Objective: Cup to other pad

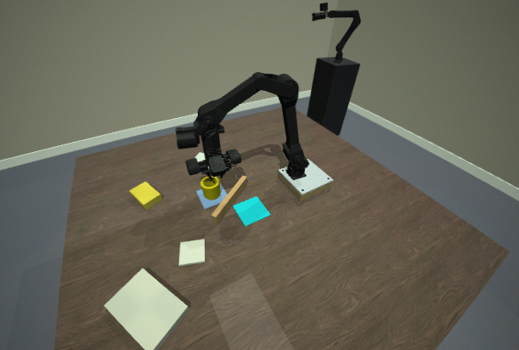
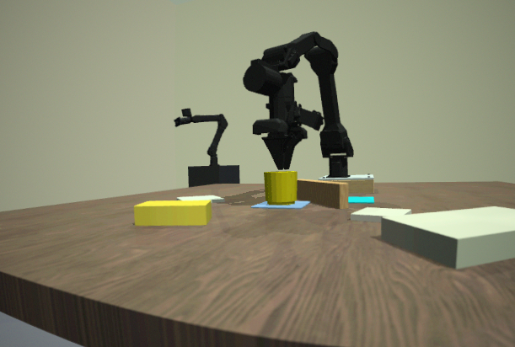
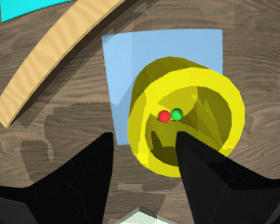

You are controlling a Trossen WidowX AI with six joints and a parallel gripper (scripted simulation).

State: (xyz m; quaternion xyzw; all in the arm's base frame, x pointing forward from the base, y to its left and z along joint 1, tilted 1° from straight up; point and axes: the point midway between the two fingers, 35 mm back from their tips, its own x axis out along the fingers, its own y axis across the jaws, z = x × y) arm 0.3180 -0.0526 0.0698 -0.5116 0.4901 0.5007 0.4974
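Right now the yellow cup is 20 mm ahead of my gripper tip and 40 mm below it. From my gripper tip the other things lie so: green marble 30 mm ahead, 10 mm to the right, 60 mm below; then red marble 20 mm ahead, 10 mm to the right, 60 mm below; then wooden bar 30 mm behind, 70 mm to the left, 60 mm below.
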